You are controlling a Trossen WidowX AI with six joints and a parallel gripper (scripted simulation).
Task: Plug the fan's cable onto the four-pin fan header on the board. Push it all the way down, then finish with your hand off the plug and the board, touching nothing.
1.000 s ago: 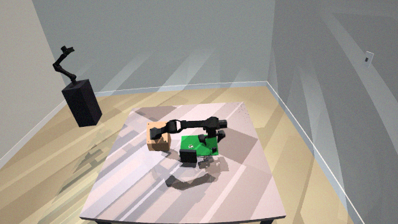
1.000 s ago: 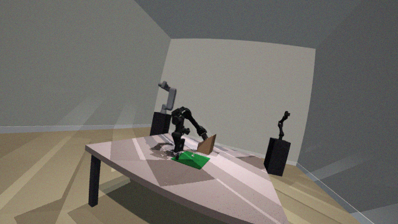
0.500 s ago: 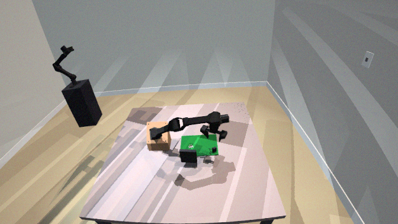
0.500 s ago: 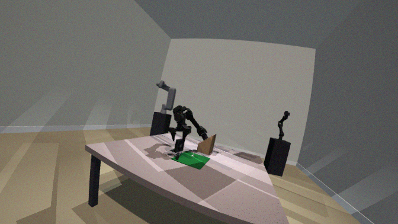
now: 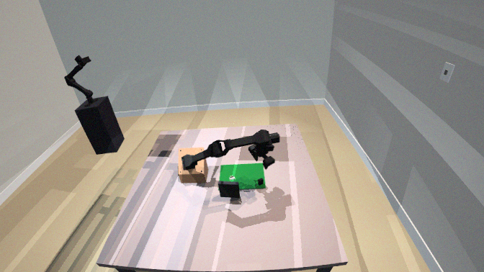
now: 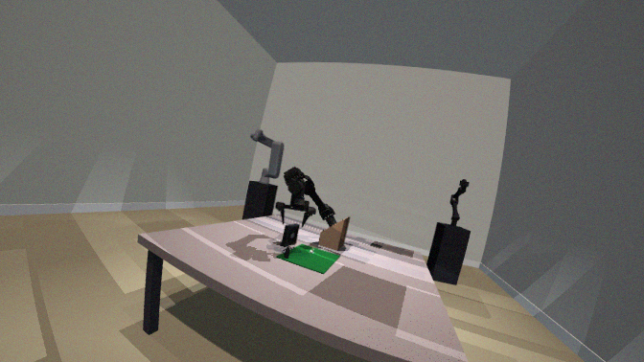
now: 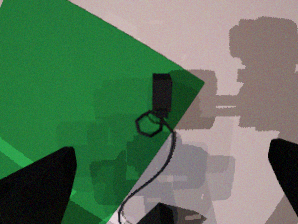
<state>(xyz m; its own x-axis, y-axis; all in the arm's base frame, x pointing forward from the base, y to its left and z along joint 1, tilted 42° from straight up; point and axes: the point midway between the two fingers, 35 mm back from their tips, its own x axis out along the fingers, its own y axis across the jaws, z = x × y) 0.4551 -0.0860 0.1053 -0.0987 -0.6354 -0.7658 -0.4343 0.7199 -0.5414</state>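
The black fan plug is 1 cm behind my gripper tip and 14 cm below it. Also, from my gripper tip: white four-pin fan header 19 cm behind, 8 cm to the left, 16 cm below; green board 12 cm behind, 9 cm to the left, 18 cm below; black fan 21 cm behind, 6 cm to the right, 11 cm below.
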